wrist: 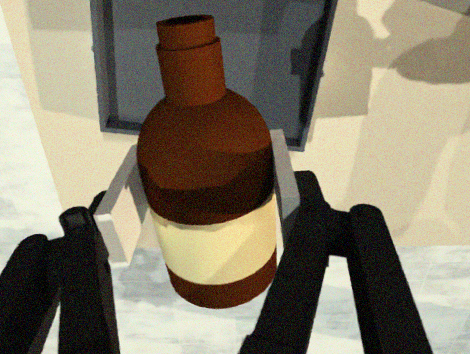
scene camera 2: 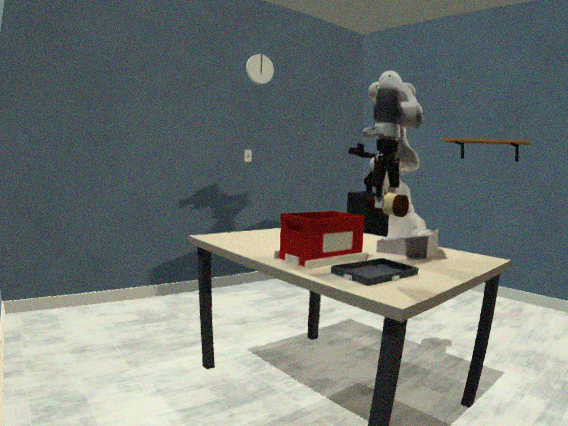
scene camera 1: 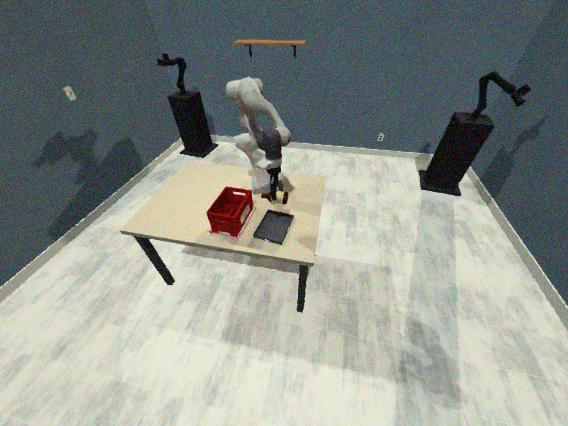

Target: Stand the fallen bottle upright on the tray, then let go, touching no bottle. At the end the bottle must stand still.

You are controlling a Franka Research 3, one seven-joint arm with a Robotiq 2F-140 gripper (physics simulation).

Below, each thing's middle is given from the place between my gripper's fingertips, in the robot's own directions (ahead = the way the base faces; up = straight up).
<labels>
Right now the brown bottle (wrist: 204,152) is 10 mm above my hand.
</labels>
